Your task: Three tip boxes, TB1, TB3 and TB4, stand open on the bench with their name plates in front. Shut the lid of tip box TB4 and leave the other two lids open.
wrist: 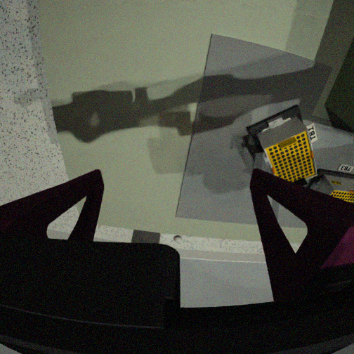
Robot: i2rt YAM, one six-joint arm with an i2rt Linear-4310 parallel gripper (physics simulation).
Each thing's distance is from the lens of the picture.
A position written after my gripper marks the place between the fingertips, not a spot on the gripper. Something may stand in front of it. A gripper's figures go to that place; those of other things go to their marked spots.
my gripper point(176, 177): 0.13 m
grey bench point(244, 82): 0.40 m
